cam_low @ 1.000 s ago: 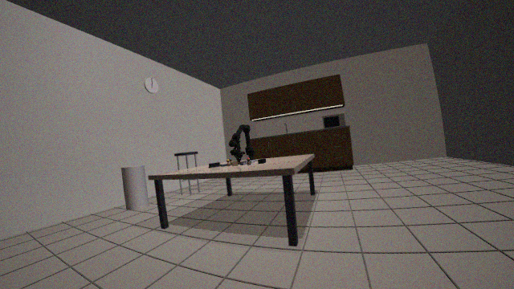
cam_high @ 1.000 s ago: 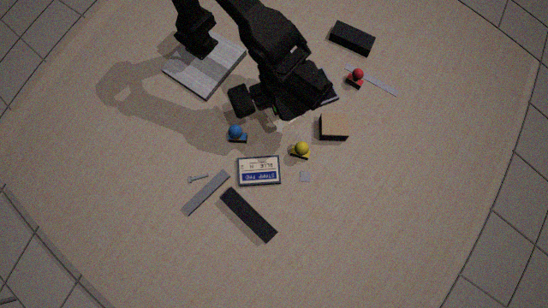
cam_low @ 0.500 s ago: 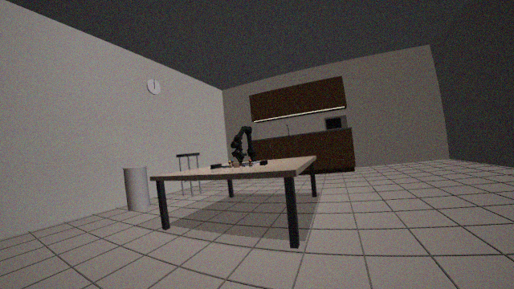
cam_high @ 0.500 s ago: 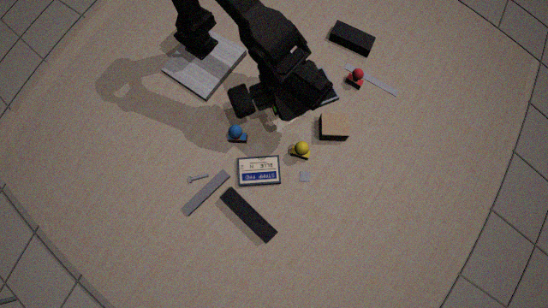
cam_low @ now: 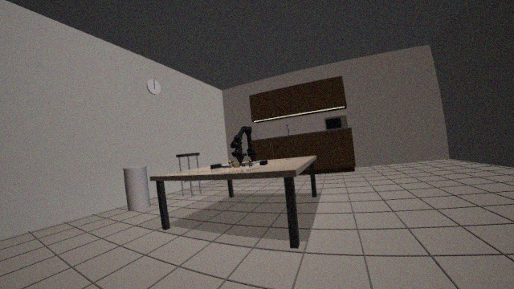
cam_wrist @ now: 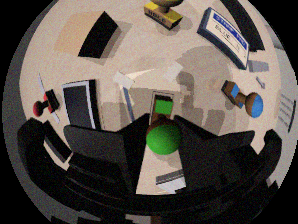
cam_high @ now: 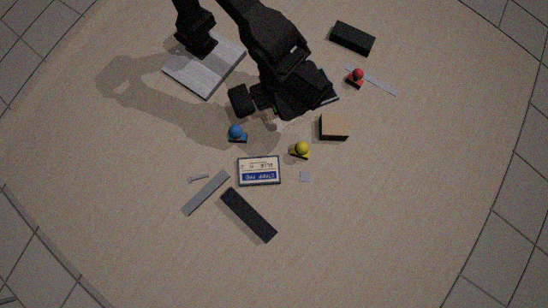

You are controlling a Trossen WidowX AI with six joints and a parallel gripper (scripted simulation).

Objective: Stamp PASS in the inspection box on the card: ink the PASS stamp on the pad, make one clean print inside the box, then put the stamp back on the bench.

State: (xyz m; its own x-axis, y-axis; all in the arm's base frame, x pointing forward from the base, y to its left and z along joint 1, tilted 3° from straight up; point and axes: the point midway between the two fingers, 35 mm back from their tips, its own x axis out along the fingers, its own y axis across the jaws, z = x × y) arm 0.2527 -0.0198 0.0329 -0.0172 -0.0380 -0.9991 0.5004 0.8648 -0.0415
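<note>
Now: the green-knobbed stamp right at my gripper tip. Also, from my gripper tip: black ink pad: 50 mm ahead, 100 mm to the left, 20 mm below; then blue stamp: 20 mm behind, 110 mm to the right; then white lined card: 10 mm to the left, 30 mm below.
</note>
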